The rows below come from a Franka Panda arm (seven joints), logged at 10 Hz.
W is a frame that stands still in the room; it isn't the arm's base.
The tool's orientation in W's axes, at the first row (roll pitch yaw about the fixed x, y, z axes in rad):
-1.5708 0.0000 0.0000
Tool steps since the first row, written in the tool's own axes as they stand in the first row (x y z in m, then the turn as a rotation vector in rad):
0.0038 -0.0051 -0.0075 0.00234 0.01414 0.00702
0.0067 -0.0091 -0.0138 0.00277 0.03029 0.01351
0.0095 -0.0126 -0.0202 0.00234 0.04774 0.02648
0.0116 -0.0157 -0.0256 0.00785 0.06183 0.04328
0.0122 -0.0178 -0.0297 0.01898 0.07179 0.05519
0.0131 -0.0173 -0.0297 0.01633 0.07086 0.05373
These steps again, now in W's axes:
0.0038 -0.0075 0.0051 0.00234 0.00702 -0.01414
0.0067 -0.0138 0.0091 0.00277 0.01351 -0.03029
0.0095 -0.0202 0.0126 0.00234 0.02648 -0.04774
0.0116 -0.0256 0.0157 0.00785 0.04328 -0.06183
0.0122 -0.0297 0.0178 0.01898 0.05519 -0.07179
0.0131 -0.0297 0.0173 0.01633 0.05373 -0.07086

